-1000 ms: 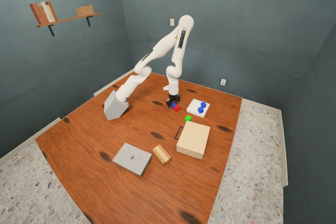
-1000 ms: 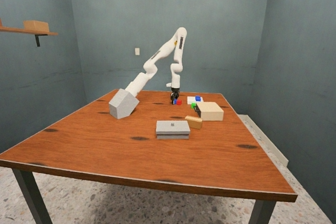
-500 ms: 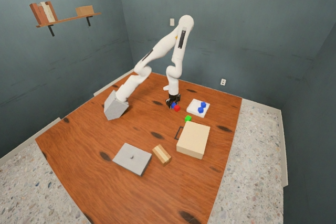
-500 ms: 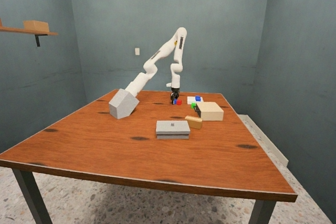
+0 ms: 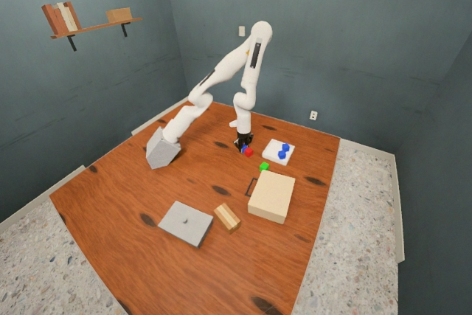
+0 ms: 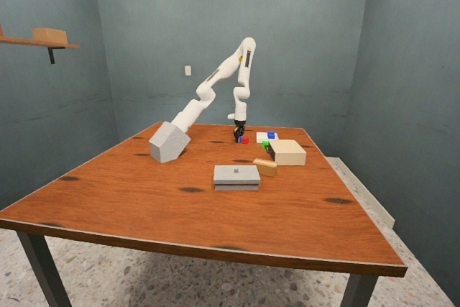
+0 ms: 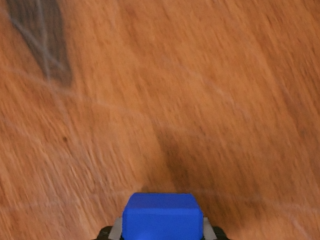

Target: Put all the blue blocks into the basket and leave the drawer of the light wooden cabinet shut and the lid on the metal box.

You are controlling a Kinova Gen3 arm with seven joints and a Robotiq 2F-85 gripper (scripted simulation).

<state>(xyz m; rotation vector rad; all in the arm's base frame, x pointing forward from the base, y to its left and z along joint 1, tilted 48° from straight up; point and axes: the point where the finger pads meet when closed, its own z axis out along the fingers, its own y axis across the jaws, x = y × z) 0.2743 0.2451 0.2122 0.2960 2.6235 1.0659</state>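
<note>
The red block is 40 mm ahead of my hand. The rest, counted from my hand: white basket (160 mm ahead, 130 mm to the left, 10 mm below); then light wooden cabinet (330 mm ahead, 130 mm to the right, 20 mm above); then green block (190 mm ahead, 20 mm to the right).
</note>
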